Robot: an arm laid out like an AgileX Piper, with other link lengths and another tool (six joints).
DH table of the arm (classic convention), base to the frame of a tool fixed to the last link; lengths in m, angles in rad. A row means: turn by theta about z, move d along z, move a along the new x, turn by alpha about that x. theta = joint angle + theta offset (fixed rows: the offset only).
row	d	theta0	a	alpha
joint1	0.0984	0	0	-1.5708
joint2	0	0.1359	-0.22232	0
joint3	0	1.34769	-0.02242	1.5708
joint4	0.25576	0	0	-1.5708
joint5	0	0	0	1.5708
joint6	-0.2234	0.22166	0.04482	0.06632
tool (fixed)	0.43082	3.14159	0	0
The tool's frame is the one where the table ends.
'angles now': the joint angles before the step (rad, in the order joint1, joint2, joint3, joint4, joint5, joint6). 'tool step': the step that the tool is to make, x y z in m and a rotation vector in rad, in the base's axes. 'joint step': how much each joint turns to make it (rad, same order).
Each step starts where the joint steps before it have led.
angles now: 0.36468 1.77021 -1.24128 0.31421 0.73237 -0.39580
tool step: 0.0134 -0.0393 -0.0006 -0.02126 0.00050 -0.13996
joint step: -0.10030 0.00005 -0.00001 -0.05106 -0.00593 0.06691
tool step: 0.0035 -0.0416 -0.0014 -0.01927 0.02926 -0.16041
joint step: -0.10391 0.00001 0.00012 -0.05637 0.01848 0.09317
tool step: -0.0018 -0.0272 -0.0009 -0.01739 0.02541 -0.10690
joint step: -0.06479 -0.00005 -0.00016 -0.04611 0.01912 0.07061
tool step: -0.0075 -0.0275 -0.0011 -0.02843 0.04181 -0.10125
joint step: -0.06052 0.00006 0.00004 -0.05915 0.03687 0.07526
